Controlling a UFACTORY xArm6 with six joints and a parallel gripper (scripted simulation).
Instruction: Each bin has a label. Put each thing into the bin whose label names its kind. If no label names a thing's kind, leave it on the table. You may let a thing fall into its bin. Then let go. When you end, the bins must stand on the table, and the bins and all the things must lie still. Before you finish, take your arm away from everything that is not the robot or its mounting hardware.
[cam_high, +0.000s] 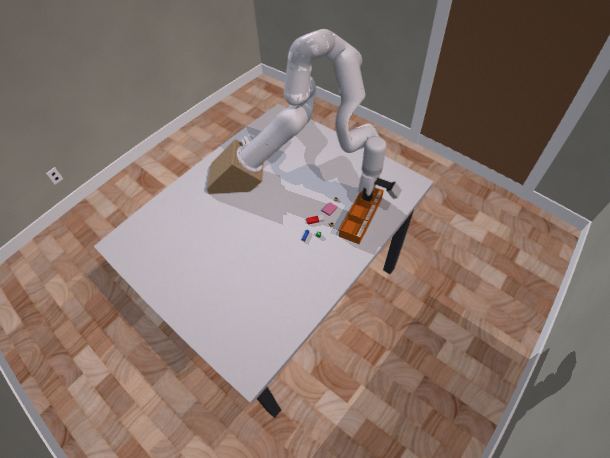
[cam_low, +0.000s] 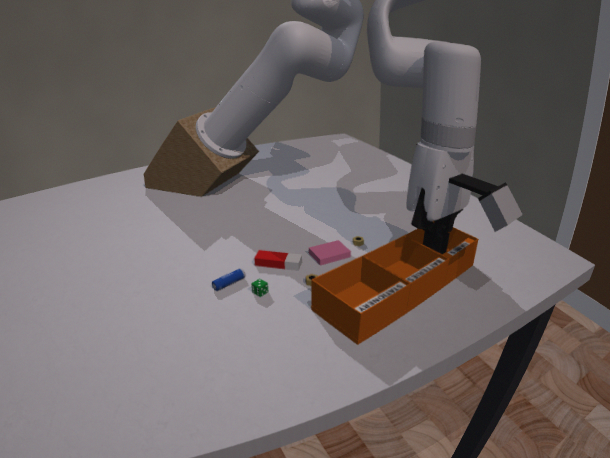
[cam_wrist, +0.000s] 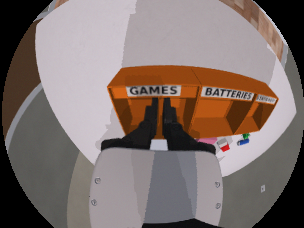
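Now: the pink eraser 150 mm to the right of my hand, 50 mm behind it and 30 mm below it. Also, from my hand: orange three-part bin 60 mm to the right, 50 mm ahead, 10 mm below; then red-and-white eraser 220 mm to the right, 30 mm below, 30 mm behind; then green die 250 mm to the right, 40 mm ahead, 30 mm below.
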